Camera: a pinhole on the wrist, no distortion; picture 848 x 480 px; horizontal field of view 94.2 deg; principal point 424.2 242.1 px. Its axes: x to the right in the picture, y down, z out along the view. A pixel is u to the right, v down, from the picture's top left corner.
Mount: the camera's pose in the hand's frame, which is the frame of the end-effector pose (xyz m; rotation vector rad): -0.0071 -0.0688 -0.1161 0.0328 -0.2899 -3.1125
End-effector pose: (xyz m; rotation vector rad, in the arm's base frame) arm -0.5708 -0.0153 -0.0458 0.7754 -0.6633 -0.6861
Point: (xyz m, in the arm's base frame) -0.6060 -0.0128 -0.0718
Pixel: 483 197
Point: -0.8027 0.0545 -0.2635
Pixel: outside the picture
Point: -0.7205 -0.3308 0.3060
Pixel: 236 220
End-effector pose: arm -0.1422 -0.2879 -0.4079 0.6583 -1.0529 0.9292
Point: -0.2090 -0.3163 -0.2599
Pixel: 211 121
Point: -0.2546 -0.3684 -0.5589
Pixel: 771 56
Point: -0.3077 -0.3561 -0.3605
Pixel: 417 62
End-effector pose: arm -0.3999 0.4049 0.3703 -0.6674 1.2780 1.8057
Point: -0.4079 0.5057 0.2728
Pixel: 143 299
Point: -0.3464 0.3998 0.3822
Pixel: 520 214
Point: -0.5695 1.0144 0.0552
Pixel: 28 358
